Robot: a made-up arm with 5 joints.
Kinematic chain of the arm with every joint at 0, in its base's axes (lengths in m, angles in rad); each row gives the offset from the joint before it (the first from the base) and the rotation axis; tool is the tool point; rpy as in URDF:
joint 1: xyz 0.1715 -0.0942 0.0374 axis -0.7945 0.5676 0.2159
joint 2: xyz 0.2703 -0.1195 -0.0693 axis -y
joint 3: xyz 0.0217 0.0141 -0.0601 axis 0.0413 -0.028 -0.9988
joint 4: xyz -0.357 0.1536 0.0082 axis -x
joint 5: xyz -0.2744 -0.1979 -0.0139 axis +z
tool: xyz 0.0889 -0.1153 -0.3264 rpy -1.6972 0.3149 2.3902
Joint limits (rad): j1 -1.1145..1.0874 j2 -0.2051..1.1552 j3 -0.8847..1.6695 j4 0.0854..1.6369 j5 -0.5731..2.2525
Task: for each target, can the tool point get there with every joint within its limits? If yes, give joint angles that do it. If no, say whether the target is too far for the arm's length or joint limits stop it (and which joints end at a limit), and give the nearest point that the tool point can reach.
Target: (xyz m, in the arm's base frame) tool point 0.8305 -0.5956 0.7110
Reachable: no: joint limits stop it (at a limit: joint 1, joint 2, joint 3, joint 5) | nearest point 0.6823 -0.4853 0.4881 | short by 0.290 m
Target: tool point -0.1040 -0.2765 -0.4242
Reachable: yes | joints 0.8208 0.3445 0.6624 0.4217 1.8681
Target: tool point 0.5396 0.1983 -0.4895
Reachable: yes | joints 0.2985 0.9568 1.3726 0.3029 1.3452
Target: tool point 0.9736 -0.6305 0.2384
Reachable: no: joint limits stop it (at a limit: joint 1, joint 2, joint 3) | nearest point 0.6891 -0.7475 0.1771 | short by 0.314 m
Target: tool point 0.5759 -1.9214 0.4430
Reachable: no: too far | nearest point 0.4865 -0.9268 0.1426 | short by 1.043 m
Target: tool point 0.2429 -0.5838 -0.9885
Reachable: no: joint limits stop it (at a limit: joint 2, joint 4, joint 5) | nearest point 0.2580 -0.4811 -0.7321 | short by 0.277 m
